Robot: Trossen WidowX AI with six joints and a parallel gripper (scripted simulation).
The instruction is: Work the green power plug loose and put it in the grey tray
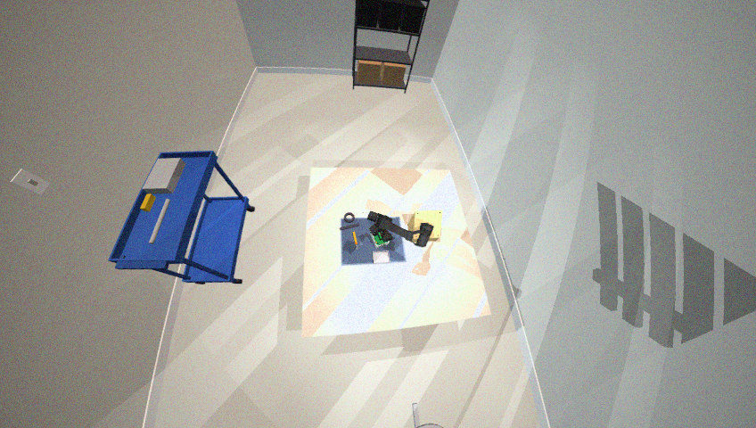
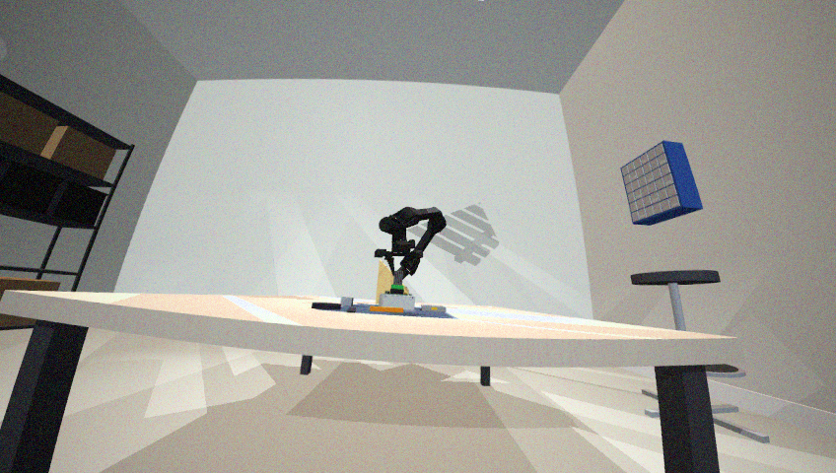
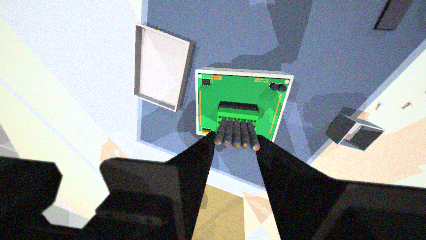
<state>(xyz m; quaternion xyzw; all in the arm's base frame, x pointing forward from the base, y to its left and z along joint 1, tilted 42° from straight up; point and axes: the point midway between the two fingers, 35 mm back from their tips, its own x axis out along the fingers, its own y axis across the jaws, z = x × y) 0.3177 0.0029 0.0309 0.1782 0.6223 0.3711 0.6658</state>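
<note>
Now: gripper tip 40 mm above the green power plug. Also, from my gripper tip: blue mat: 50 mm ahead, 120 mm below; dark bar: 210 mm ahead, 110 mm to the right, 120 mm below.
</note>
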